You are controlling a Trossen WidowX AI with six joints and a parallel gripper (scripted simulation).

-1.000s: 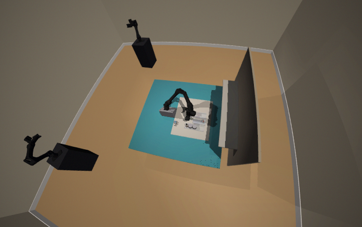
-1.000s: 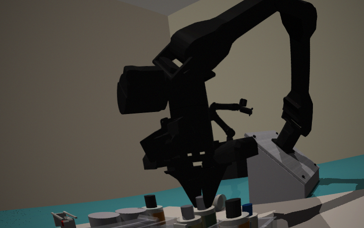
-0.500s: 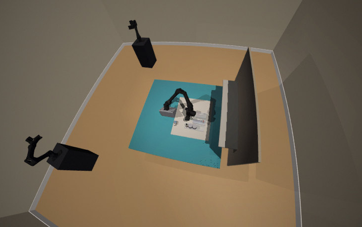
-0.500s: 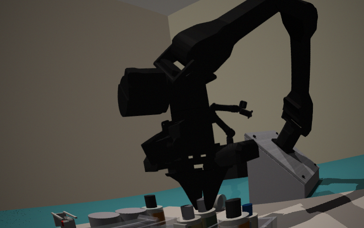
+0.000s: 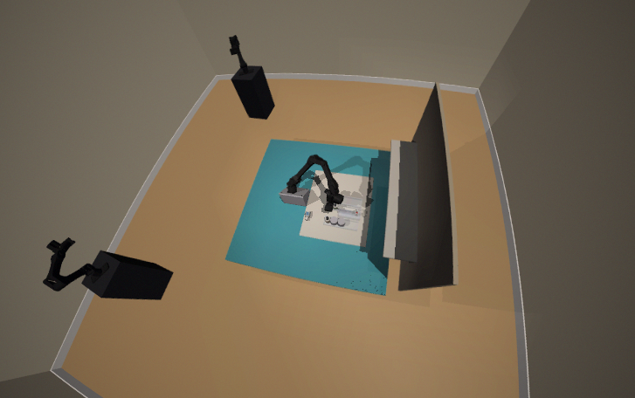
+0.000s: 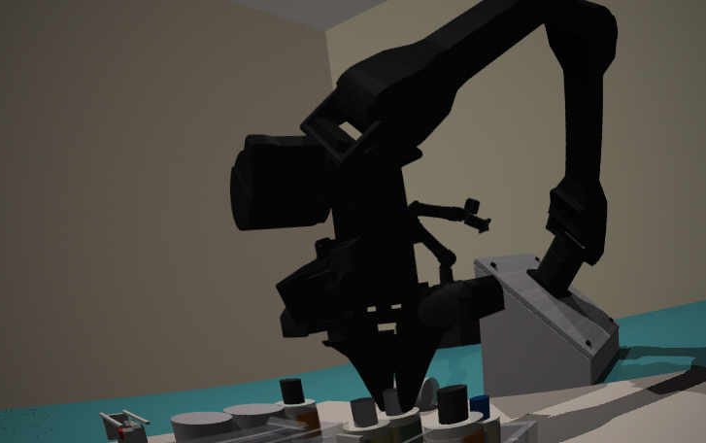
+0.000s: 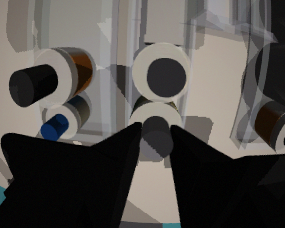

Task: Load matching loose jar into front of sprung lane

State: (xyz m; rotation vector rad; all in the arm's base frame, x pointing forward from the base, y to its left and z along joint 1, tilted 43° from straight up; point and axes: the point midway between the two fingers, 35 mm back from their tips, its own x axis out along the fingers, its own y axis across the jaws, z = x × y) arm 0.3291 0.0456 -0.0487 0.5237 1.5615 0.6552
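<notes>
The clear-walled lane lies 140 mm ahead of my gripper tip, 20 mm to the right of it and 30 mm below it.
</notes>
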